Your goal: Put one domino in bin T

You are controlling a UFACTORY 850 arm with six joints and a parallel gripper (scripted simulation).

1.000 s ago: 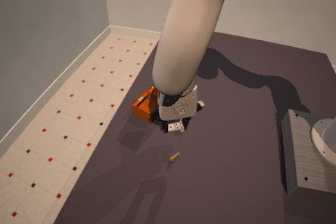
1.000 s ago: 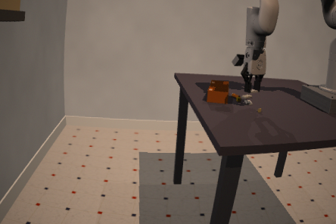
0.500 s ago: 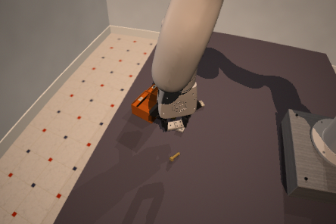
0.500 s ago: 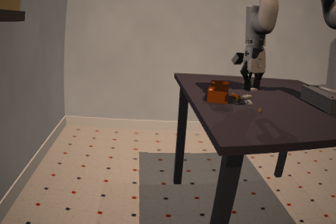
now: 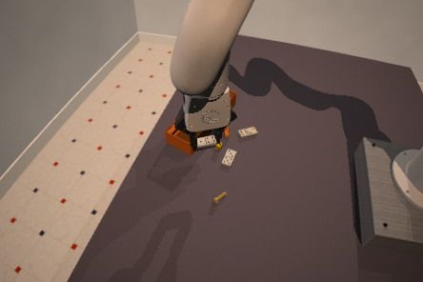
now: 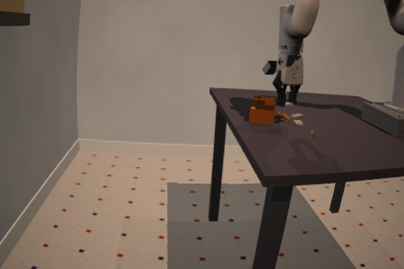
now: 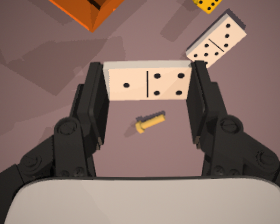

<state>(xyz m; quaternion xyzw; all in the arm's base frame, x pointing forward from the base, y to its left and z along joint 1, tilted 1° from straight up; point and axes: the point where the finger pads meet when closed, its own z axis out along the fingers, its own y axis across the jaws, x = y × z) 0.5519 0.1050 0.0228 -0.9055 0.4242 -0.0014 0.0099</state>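
Right now the yellow die is 8 cm below my hand, 5 cm to the right of it and 2 cm behind it. The rest, counted from my hand: brass bolt 10 cm to the left, 8 cm below, 8 cm behind; orange cylinder 12 cm to the right, 8 cm below, 1 cm behind; domino 1 cm below.
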